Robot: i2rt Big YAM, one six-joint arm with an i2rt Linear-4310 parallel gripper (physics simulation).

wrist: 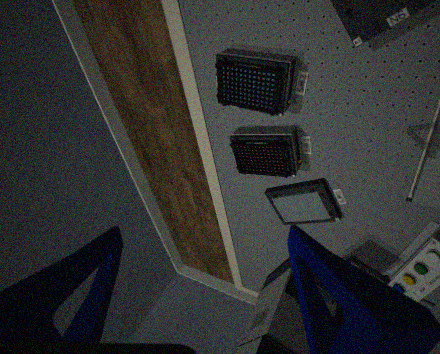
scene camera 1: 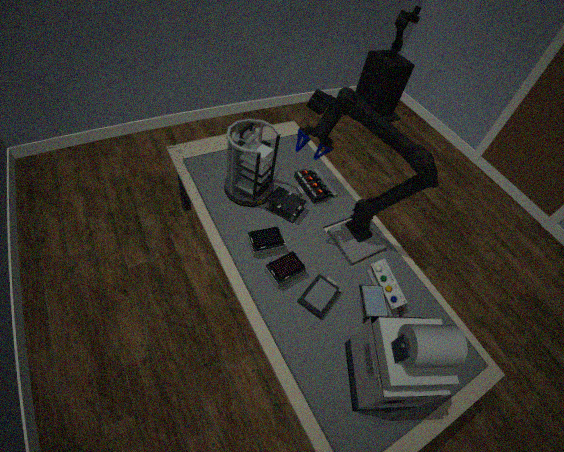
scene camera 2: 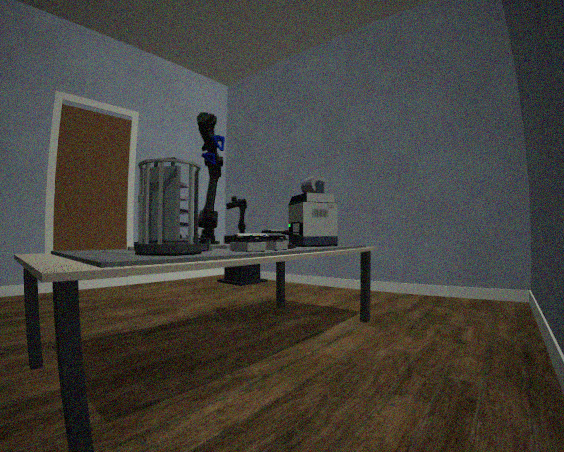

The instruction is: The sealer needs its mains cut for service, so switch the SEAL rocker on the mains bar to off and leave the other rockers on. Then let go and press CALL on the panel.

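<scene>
The mains bar (scene camera 1: 313,185) lies near the table's far end in scene camera 1. Several of its rockers glow orange; their labels are too small to read, so I cannot tell which is SEAL. My gripper (scene camera 1: 307,154) (scene camera 2: 215,151) (wrist: 205,234) is open and empty, raised above the table near the bar and touching nothing. The panel (scene camera 1: 387,283) (wrist: 431,280) is a pale strip with white, green, yellow and blue buttons, beyond the arm's base from the bar. Which button is CALL cannot be read.
A round caged rack (scene camera 1: 231,172) (scene camera 2: 141,210) stands beside a dark device (scene camera 1: 287,204). Two dark well blocks (scene camera 1: 266,239) (wrist: 254,84) (scene camera 1: 286,266) (wrist: 267,156) and a frame-like tray (scene camera 1: 306,290) (wrist: 325,192) lie mid-table. A large white machine (scene camera 1: 367,370) (scene camera 2: 313,220) stands past the panel.
</scene>
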